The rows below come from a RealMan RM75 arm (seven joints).
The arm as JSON. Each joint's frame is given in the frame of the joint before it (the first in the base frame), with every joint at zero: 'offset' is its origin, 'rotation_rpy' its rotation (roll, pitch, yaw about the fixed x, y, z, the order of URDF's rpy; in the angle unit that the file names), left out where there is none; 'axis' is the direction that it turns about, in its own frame. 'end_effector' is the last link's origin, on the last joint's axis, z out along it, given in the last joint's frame.
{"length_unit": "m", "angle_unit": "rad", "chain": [
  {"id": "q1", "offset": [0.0, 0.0, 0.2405], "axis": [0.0, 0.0, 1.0]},
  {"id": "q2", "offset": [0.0, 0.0, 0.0], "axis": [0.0, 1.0, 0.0]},
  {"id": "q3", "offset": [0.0, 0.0, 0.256], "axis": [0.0, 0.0, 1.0]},
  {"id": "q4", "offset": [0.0, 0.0, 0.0], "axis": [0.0, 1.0, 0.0]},
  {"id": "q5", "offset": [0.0, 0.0, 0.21], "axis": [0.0, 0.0, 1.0]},
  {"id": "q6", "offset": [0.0, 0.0, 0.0], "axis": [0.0, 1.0, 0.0]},
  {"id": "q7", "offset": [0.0, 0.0, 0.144], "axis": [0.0, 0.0, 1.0]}
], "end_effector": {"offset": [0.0, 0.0, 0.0]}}
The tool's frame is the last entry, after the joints.
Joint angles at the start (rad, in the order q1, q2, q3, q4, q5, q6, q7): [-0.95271, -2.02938, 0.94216, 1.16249, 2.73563, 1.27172, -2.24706]
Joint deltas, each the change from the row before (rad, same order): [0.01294, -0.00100, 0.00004, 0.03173, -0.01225, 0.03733, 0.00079]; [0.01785, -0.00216, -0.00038, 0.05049, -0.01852, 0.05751, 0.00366]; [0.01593, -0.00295, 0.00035, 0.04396, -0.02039, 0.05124, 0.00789]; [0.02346, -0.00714, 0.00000, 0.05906, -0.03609, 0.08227, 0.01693]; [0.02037, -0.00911, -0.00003, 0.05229, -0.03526, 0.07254, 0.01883]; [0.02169, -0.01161, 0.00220, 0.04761, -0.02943, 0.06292, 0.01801]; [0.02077, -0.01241, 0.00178, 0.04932, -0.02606, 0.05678, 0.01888]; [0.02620, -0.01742, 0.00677, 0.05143, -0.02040, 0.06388, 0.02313]
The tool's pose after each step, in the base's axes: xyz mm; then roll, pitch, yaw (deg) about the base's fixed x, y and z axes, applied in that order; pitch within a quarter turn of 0, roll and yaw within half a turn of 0. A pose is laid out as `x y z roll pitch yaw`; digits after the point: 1 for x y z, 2 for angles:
-115.7 465.8 89.8 -137.31 -0.57 22.88
-114.3 457.2 93.0 -138.75 -0.31 22.67
-112.6 449.0 94.9 -140.26 0.02 22.15
-110.5 435.1 94.7 -143.38 0.74 21.26
-107.8 422.0 93.6 -146.39 1.38 19.96
-106.3 409.3 91.4 -149.10 2.06 18.70
-104.4 397.1 90.1 -151.38 2.68 17.12
-104.3 382.6 86.6 -154.10 3.87 15.54

